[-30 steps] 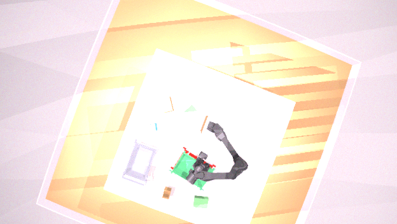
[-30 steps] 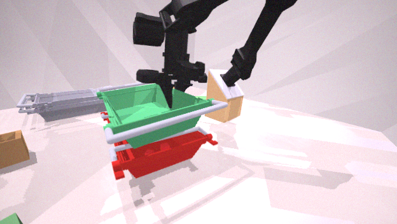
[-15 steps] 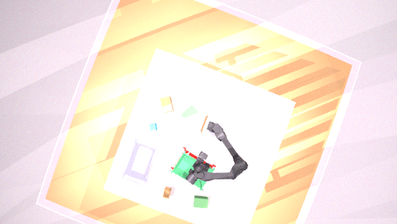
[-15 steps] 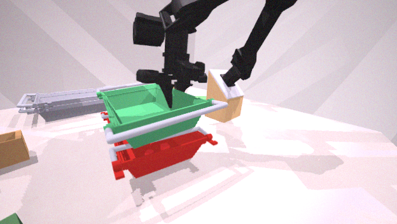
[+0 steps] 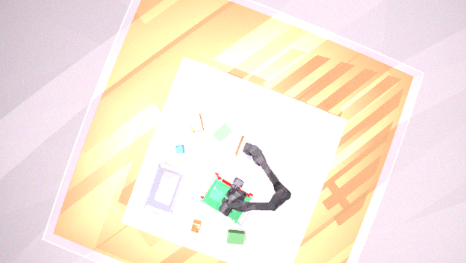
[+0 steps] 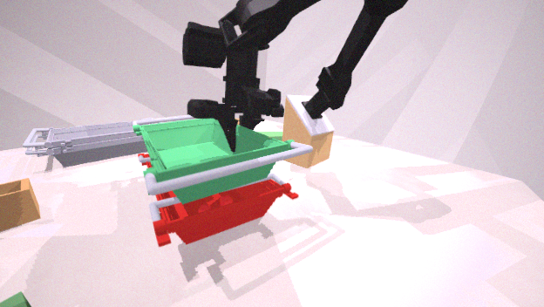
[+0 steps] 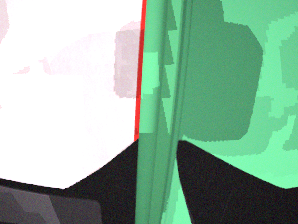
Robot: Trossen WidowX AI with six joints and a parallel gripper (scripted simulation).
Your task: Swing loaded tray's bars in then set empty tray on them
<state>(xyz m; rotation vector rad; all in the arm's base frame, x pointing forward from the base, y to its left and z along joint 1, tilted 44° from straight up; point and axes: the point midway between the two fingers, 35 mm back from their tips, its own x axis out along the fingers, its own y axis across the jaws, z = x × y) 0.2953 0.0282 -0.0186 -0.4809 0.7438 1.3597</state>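
My gripper tip is 80 mm short of the green tray, 30 mm below it and 20 mm to the left of it. The rest, counted from my gripper tip: brown box 360 mm ahead, 150 mm to the right, 70 mm below; blue cube 440 mm to the right, 120 mm behind, 60 mm below.
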